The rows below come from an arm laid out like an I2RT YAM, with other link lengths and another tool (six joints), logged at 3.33 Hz.
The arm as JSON. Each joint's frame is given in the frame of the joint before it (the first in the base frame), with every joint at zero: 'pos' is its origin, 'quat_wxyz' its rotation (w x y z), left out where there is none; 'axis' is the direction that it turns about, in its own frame. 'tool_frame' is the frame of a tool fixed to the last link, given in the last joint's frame.
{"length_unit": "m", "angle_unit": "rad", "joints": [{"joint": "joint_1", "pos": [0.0, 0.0, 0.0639], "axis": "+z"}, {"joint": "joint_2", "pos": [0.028, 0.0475, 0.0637], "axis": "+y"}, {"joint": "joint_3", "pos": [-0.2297, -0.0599, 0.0], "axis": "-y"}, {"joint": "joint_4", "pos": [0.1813, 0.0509, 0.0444], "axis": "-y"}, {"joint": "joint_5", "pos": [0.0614, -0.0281, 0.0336], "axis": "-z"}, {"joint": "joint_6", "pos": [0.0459, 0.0, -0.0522], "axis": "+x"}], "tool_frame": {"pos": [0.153, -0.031, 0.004], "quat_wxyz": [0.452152, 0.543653, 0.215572, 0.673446]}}
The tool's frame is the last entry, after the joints.
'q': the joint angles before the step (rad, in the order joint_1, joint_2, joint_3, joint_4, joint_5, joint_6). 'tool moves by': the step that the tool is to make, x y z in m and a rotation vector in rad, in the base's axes. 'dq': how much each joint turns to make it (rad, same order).
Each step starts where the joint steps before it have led.
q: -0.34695, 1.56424, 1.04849, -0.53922, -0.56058, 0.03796
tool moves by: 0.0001, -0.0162, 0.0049, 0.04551, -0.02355, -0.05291
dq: -0.08201, -0.00064, -0.00017, 0.00412, -0.05874, 0.00001
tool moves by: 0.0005, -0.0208, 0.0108, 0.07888, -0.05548, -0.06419
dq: -0.12071, 0.00030, 0.00029, 0.01132, -0.11109, -0.00095
